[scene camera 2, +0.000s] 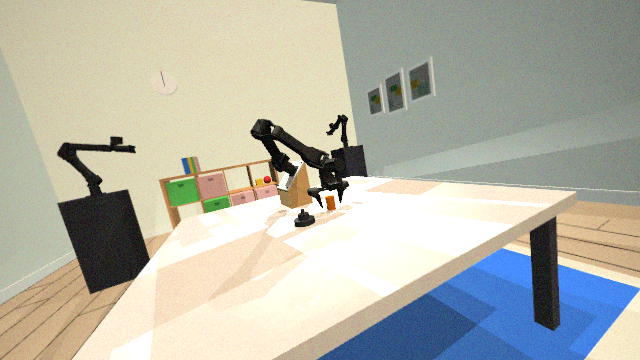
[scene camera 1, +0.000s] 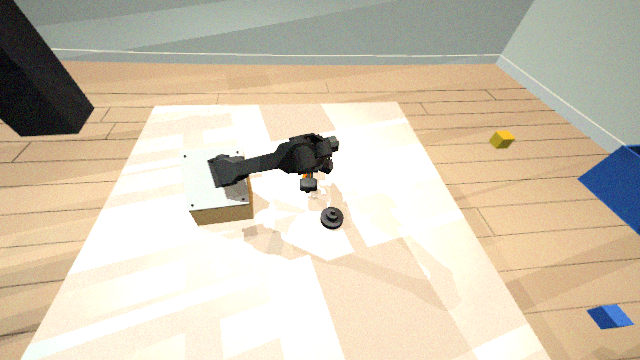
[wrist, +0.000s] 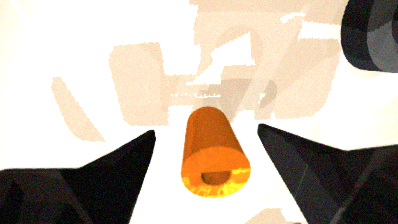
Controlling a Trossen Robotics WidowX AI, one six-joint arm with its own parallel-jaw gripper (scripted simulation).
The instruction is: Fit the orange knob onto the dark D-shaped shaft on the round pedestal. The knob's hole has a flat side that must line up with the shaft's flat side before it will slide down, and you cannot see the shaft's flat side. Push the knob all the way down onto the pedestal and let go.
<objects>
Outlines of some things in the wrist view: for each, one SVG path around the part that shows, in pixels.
The gripper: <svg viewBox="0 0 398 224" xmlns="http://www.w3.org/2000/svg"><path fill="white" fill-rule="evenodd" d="M155 131L153 129L119 146L117 149L80 167L0 169L0 224L130 224L156 147ZM258 124L257 135L308 224L398 224L398 144L343 150L315 140L309 140L284 129L281 130L264 123Z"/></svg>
An orange knob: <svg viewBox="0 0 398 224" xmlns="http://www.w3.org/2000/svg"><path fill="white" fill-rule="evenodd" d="M201 107L193 111L187 120L180 170L181 182L189 192L202 198L221 198L237 193L248 183L251 177L252 169L250 162L225 114L215 107Z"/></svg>
</objects>
